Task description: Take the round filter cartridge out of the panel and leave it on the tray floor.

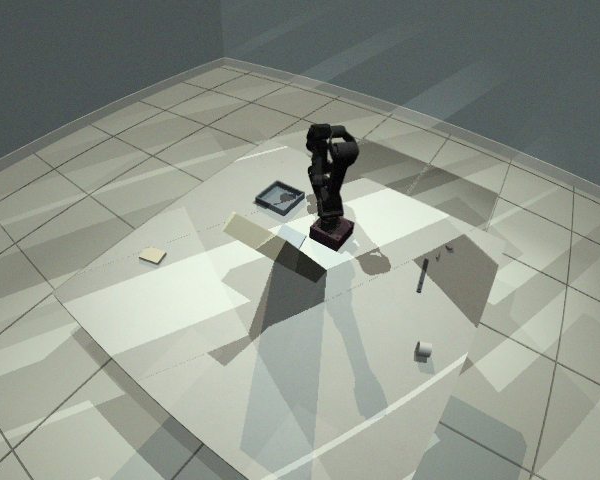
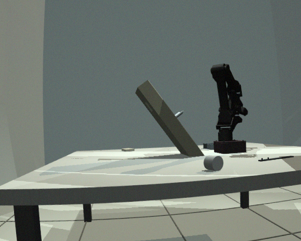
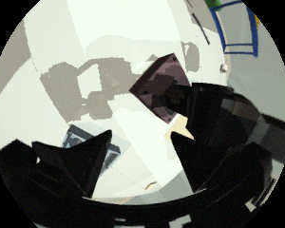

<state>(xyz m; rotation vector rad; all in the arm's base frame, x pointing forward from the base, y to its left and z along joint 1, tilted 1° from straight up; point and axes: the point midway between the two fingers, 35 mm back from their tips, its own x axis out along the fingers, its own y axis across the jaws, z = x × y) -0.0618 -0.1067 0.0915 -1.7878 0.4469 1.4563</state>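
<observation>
My gripper tip is now 410 mm short of the round filter cartridge, 120 mm to the right of it and 150 mm below it. Round my gripper tip: tan pad (560 mm ahead, 340 mm to the right, 110 mm below); tray (180 mm to the right, 110 mm below).
</observation>
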